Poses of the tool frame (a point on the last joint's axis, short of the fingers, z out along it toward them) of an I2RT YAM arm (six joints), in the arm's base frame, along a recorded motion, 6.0 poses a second.
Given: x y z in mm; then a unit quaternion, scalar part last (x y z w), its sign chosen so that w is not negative.
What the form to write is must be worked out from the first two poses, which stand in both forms.
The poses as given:
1: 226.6, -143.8, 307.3, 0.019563, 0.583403, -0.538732, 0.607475
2: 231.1, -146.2, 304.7, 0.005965, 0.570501, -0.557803, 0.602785
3: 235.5, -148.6, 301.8, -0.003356, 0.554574, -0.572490, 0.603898
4: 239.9, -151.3, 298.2, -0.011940, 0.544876, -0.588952, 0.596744
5: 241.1, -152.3, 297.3, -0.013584, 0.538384, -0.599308, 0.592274
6: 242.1, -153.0, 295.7, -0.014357, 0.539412, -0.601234, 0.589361
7: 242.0, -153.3, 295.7, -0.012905, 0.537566, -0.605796, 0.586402
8: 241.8, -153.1, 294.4, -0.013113, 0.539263, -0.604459, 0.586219
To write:
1: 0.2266, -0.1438, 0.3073; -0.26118, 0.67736, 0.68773; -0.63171, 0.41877, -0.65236; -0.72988, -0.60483, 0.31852
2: 0.2311, -0.1462, 0.3047; -0.27323, 0.67928, 0.68112; -0.66566, 0.37764, -0.64364; -0.69443, -0.62926, 0.34899
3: 0.2355, -0.1486, 0.3018; -0.27059, 0.68773, 0.67365; -0.69517, 0.34449, -0.63092; -0.66597, -0.63903, 0.38487
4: 0.2399, -0.1513, 0.2982; -0.28751, 0.68990, 0.66437; -0.71592, 0.30599, -0.62756; -0.63624, -0.65606, 0.40594
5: 0.2411, -0.1523, 0.2973; -0.29805, 0.69528, 0.65402; -0.72454, 0.28129, -0.62922; -0.62146, -0.66141, 0.41992
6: 0.2421, -0.1530, 0.2957; -0.30490, 0.69320, 0.65308; -0.72418, 0.27662, -0.63170; -0.61855, -0.66555, 0.41766
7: 0.2420, -0.1533, 0.2957; -0.31193, 0.69661, 0.64610; -0.72435, 0.26569, -0.63618; -0.61482, -0.66645, 0.42171
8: 0.2418, -0.1531, 0.2944; -0.31235, 0.69455, 0.64811; -0.72283, 0.26891, -0.63655; -0.61640, -0.66730, 0.41805
